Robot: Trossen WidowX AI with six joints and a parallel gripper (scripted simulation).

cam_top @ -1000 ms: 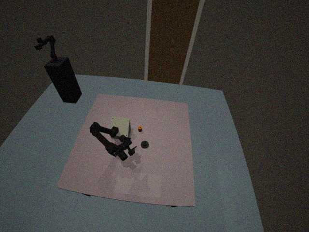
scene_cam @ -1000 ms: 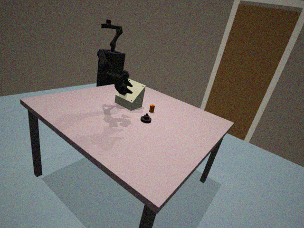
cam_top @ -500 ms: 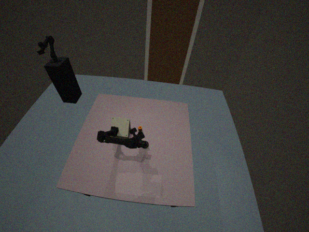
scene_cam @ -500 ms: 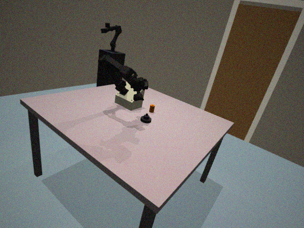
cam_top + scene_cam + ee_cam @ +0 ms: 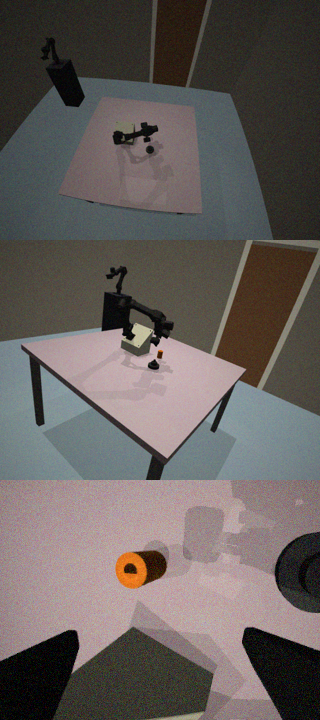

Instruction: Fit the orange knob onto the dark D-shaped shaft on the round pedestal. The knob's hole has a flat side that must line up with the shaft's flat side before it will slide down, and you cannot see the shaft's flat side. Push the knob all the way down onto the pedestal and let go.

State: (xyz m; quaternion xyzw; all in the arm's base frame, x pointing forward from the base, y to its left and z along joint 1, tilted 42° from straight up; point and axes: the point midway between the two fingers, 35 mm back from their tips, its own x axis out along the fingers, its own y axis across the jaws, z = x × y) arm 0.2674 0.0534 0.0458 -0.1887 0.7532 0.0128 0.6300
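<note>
Now: gripper tip 1 cm past the orange knob, 8 cm to the right of it and 12 cm above it. The rest, counted from my gripper tip: dark round pedestal (6 cm ahead, 10 cm to the right, 12 cm below).
</note>
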